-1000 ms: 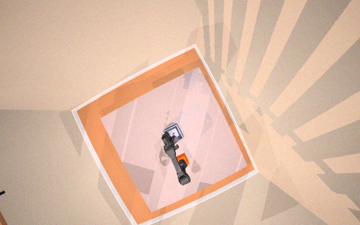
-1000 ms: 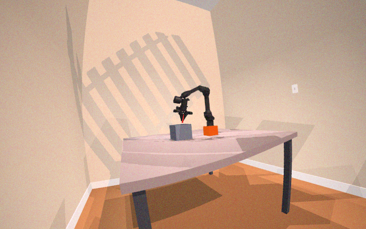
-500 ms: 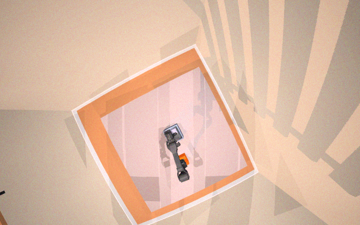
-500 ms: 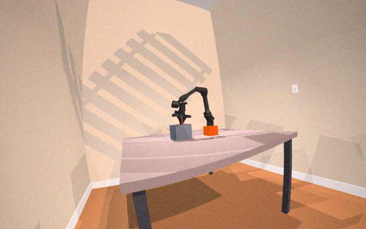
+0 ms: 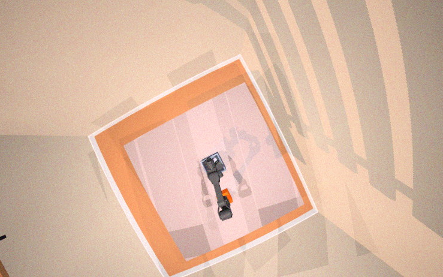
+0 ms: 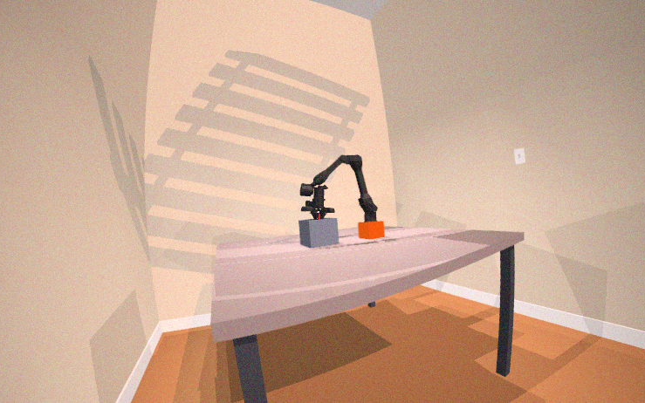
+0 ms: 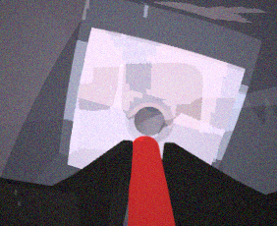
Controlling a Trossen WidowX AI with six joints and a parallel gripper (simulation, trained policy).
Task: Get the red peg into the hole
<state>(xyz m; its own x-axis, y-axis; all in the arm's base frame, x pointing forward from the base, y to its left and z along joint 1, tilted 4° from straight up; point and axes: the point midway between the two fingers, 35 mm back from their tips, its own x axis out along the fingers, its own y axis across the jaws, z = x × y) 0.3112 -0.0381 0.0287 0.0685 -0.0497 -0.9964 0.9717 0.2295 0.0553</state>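
Right now the red peg is 10 mm to the left of my gripper tip and 20 mm above it. The rest, counted from my gripper tip: plate: 60 mm below.
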